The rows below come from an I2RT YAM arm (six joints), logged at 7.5 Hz.
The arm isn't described. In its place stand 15 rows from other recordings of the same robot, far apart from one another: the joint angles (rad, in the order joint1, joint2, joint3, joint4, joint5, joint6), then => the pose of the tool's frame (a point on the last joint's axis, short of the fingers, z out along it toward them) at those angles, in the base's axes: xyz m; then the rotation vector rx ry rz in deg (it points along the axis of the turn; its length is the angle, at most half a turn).
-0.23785 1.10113 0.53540 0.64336 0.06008 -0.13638 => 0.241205 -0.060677 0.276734 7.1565 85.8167 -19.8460
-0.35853 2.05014 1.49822 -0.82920 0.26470 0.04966 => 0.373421 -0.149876 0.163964 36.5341 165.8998 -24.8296
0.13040 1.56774 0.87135 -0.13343 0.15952 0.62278 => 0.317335 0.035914 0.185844 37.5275 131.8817 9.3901
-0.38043 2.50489 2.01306 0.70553 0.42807 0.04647 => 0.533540 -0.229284 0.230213 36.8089 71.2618 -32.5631
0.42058 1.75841 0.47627 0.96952 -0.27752 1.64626 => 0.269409 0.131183 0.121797 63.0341 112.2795 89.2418
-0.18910 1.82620 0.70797 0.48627 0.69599 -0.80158 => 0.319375 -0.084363 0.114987 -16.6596 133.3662 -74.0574
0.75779 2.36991 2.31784 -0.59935 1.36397 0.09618 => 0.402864 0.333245 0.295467 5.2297 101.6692 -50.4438
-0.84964 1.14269 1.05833 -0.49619 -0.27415 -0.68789 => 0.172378 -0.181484 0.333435 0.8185 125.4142 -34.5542
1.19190 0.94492 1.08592 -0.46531 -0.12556 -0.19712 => 0.070984 0.190347 0.386460 -76.1772 83.4840 44.9589
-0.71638 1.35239 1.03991 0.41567 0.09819 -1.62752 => 0.241480 -0.214880 0.364278 -40.6410 95.8208 -108.1848
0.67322 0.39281 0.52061 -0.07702 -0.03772 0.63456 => 0.093679 0.076428 0.310855 -3.6326 92.6858 60.7392
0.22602 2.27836 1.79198 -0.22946 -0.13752 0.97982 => 0.504387 0.120991 0.180945 46.6685 129.6429 43.3896
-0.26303 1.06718 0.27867 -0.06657 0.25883 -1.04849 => 0.170465 -0.055337 0.131428 -50.2011 140.0869 -49.2240
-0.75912 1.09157 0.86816 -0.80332 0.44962 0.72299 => 0.138338 -0.152581 0.261243 105.3422 101.3405 -34.0883
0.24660 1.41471 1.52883 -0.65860 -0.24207 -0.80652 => 0.296984 0.083558 0.405568 -67.4002 99.5849 -4.6565
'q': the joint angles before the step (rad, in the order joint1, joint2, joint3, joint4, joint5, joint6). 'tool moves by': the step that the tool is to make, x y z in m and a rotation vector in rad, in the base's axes. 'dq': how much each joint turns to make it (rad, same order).
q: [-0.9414 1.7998 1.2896 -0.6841 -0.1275 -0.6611]
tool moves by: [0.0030 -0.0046 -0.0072 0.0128 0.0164 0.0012]
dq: [-0.0003 0.0342 0.0170 -0.0032 0.0048 -0.0035]
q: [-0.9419 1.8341 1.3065 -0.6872 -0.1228 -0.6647]
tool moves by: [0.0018 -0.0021 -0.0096 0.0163 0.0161 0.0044]
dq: [0.0008 0.0284 0.0007 0.0045 0.0020 -0.0046]
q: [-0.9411 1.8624 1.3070 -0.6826 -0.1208 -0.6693]
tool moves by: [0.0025 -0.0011 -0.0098 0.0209 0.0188 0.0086]
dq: [0.0038 0.0300 0.0030 -0.0017 0.0012 -0.0055]
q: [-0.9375 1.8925 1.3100 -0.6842 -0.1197 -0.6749]
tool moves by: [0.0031 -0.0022 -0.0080 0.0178 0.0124 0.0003]
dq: [0.0032 0.0304 0.0107 -0.0016 0.0003 0.0030]
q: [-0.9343 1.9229 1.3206 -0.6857 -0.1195 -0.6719]
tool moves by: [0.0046 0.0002 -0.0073 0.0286 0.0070 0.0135]
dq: [0.0089 0.0285 0.0120 -0.0108 -0.0123 -0.0014]
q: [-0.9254 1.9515 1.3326 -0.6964 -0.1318 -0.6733]
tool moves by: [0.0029 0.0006 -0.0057 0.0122 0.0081 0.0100]
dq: [0.0069 0.0177 0.0026 0.0001 -0.0017 -0.0028]
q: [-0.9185 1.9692 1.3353 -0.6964 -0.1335 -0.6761]
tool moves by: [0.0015 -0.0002 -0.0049 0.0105 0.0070 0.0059]
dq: [0.0027 0.0154 0.0025 -0.0002 -0.0016 -0.0030]
